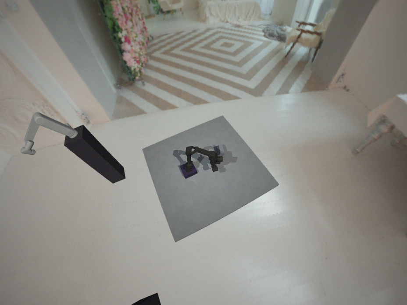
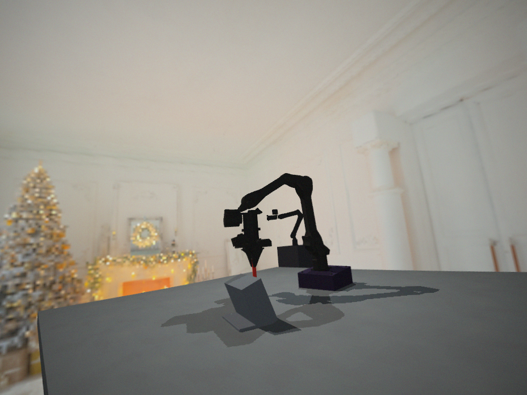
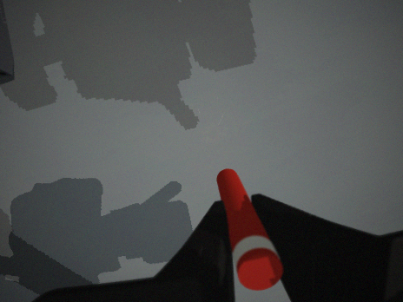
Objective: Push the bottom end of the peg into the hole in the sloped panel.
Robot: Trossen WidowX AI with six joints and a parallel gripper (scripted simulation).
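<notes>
Right now the grey sloped panel is 180 mm ahead of my gripper tip, 190 mm to the left of it and 60 mm below it. The rest, counted from my gripper tip: round red peg: 20 mm above.
</notes>
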